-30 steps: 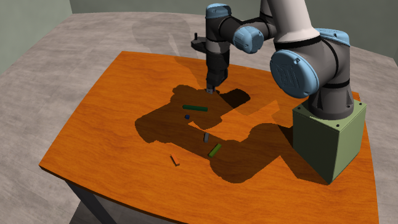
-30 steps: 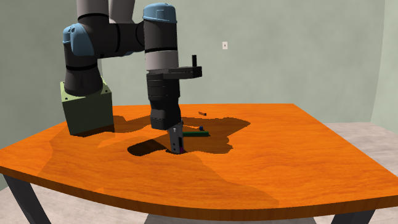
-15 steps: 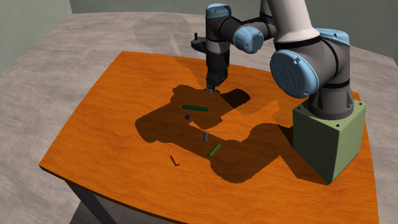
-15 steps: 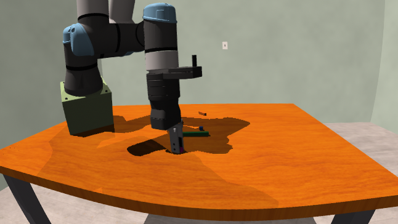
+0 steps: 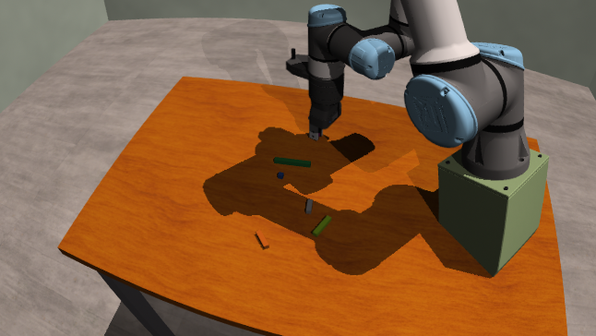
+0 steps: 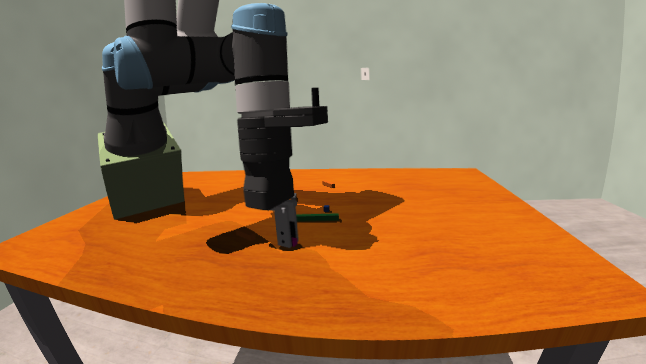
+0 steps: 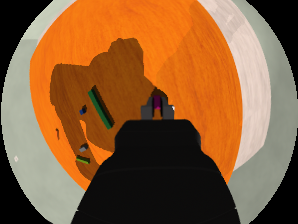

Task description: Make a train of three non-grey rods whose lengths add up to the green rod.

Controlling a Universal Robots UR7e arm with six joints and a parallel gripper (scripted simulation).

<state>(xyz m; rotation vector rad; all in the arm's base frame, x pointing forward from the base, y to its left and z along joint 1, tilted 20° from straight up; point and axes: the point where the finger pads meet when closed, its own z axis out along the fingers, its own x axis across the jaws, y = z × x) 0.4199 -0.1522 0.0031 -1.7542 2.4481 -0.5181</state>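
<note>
Now: the blue rod 40 mm ahead of my hand, 140 mm to the left of it and 20 mm below it. From my hand the other things lie so: magenta rod 10 mm below; then green rod 30 mm ahead, 100 mm to the left, 20 mm below; then grey rod 40 mm behind, 210 mm to the left, 20 mm below.
</note>
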